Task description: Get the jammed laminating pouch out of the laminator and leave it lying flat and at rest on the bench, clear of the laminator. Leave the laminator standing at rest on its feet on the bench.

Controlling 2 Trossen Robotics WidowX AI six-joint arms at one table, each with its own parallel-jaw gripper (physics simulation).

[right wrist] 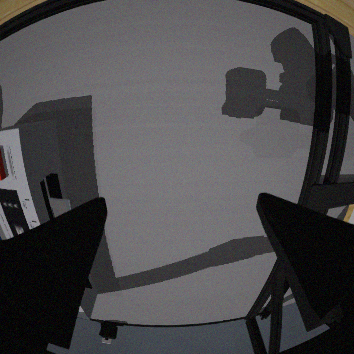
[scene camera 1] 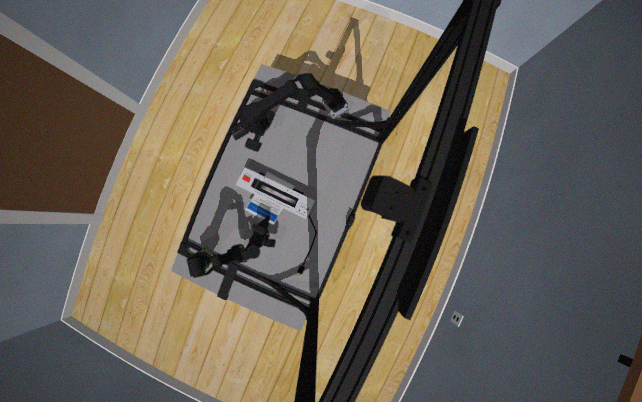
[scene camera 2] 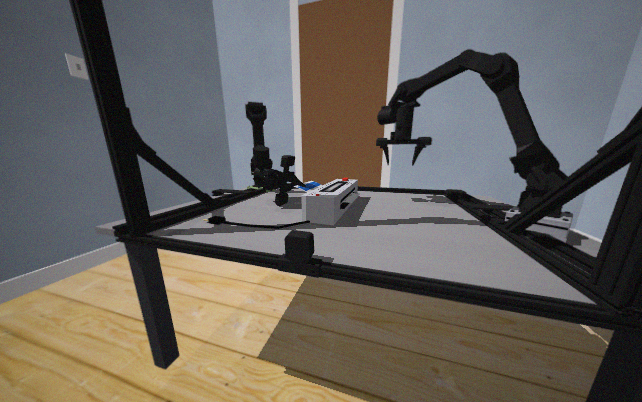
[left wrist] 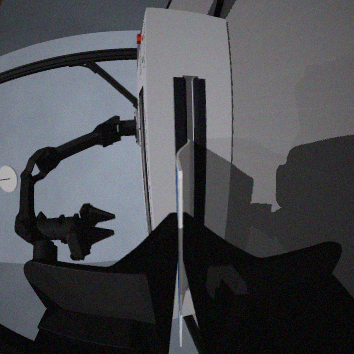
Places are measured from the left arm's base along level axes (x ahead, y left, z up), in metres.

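Pixels of known places: left gripper, fingertip midpoint: (scene camera 1: 269,216) (scene camera 2: 305,187) (left wrist: 177,219); right gripper, fingertip midpoint: (right wrist: 183,203) (scene camera 1: 263,135) (scene camera 2: 400,165) (left wrist: 114,223); left arm's base, link origin: (scene camera 1: 204,260) (scene camera 2: 260,186); right arm's base, link origin: (scene camera 1: 335,104) (scene camera 2: 539,212) (left wrist: 135,126).
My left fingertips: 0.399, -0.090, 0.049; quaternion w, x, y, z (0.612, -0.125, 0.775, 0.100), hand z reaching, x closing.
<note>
Ahead of a thing's pixels: the offset from my left fingertips to its top centre, as dx, dy, dz. "spot": to the spot under its first point. Level surfaces: height alone.
The white laminator (scene camera 1: 270,198) (scene camera 2: 320,209) (left wrist: 160,125) (right wrist: 22,175) stands upright on the bench, with a red button on top. The pouch (scene camera 1: 261,212) (scene camera 2: 309,185) (left wrist: 180,200), white with a blue band, sticks out of its side slot. It is seen edge-on in the left wrist view and bends near the slot; its inner part is hidden. My left gripper (scene camera 1: 267,218) (left wrist: 177,219) is shut on the pouch's outer part. My right gripper (scene camera 2: 401,164) (right wrist: 183,203) (left wrist: 114,223) is open and empty, high above the bench on the laminator's far side from the left gripper.
A black cable @[spot: +0.072, -0.220, -0.066] (scene camera 1: 315,237) (scene camera 2: 265,225) runs from the laminator to a plug @[-0.088, -0.283, -0.060] (scene camera 1: 301,270) (scene camera 2: 216,220) on the grey bench @[dz -0.074] (scene camera 1: 345,155) (scene camera 2: 400,250). Black frame rails edge the bench. A black block (scene camera 2: 299,245) stands at the rail in scene camera 2.
</note>
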